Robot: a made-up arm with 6 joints.
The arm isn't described. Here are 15 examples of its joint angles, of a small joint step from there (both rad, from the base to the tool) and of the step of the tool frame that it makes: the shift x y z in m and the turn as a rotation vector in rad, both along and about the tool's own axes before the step.
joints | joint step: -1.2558 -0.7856 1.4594 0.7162 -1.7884 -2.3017 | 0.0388 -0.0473 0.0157 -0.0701 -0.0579 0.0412
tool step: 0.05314 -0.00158 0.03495 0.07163 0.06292 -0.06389
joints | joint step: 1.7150 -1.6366 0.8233 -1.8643 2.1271 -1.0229 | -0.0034 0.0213 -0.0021 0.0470 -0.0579 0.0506
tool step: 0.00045 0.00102 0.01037 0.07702 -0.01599 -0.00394
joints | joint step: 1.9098 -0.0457 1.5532 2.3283 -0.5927 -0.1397 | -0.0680 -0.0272 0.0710 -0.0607 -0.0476 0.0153
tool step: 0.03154 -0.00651 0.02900 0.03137 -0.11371 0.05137
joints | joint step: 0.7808 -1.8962 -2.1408 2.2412 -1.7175 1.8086 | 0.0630 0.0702 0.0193 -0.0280 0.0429 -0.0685
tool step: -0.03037 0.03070 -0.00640 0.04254 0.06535 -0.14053
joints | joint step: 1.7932 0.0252 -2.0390 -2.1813 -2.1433 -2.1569 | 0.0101 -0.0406 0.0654 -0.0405 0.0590 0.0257
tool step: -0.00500 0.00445 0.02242 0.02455 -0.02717 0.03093
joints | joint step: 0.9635 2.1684 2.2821 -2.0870 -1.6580 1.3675 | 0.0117 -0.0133 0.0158 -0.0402 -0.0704 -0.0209
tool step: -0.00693 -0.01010 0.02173 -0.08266 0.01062 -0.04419
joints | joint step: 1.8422 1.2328 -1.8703 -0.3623 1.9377 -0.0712 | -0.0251 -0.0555 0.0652 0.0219 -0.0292 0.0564
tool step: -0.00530 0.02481 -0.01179 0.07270 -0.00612 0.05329
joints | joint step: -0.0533 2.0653 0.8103 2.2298 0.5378 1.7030 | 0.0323 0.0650 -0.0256 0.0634 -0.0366 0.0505
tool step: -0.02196 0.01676 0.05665 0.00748 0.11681 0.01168
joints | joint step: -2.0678 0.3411 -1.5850 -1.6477 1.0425 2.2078 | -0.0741 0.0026 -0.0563 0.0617 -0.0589 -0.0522
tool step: -0.04994 -0.02940 0.02718 -0.00848 0.08462 -0.00230
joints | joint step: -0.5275 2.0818 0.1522 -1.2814 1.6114 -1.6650 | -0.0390 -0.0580 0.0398 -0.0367 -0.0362 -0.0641
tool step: -0.02443 0.02743 0.00779 0.04139 0.01026 0.03298
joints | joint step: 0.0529 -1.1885 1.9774 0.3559 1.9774 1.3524 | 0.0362 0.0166 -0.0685 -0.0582 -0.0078 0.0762
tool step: 0.03315 -0.06569 0.01418 -0.09786 -0.02703 0.16372
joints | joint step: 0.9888 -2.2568 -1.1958 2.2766 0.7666 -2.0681 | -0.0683 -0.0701 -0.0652 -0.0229 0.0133 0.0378
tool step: -0.01742 -0.02192 -0.00823 -0.06306 -0.06201 0.07006
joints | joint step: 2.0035 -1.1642 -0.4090 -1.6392 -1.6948 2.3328 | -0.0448 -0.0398 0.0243 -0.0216 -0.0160 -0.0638
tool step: -0.01650 0.03711 0.02488 0.03344 0.06885 -0.11940
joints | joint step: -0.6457 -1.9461 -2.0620 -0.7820 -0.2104 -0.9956 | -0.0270 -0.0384 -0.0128 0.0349 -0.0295 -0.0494
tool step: 0.00929 -0.01675 0.04068 -0.00054 -0.07863 -0.06390
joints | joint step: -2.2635 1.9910 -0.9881 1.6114 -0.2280 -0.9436 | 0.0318 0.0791 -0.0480 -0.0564 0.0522 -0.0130
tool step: -0.01122 -0.01470 0.00520 0.03065 0.00487 -0.03827
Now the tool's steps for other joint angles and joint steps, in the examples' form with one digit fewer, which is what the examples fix.
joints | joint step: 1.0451 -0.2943 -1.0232 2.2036 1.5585 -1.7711 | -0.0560 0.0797 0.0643 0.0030 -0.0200 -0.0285
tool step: 0.0064 0.0168 0.0265 0.1420 0.0248 -0.0296
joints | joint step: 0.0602 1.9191 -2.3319 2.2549 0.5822 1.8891 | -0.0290 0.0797 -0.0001 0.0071 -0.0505 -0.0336
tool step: 0.0127 -0.0151 0.0002 -0.0999 -0.0389 -0.0653
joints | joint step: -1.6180 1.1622 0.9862 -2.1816 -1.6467 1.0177 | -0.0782 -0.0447 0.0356 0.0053 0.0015 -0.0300
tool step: 0.0016 0.0210 -0.0025 0.0556 0.0376 -0.0210
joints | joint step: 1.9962 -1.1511 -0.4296 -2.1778 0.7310 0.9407 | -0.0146 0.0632 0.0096 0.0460 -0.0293 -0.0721
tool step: -0.0298 -0.0010 0.0187 -0.0442 0.0316 -0.1659
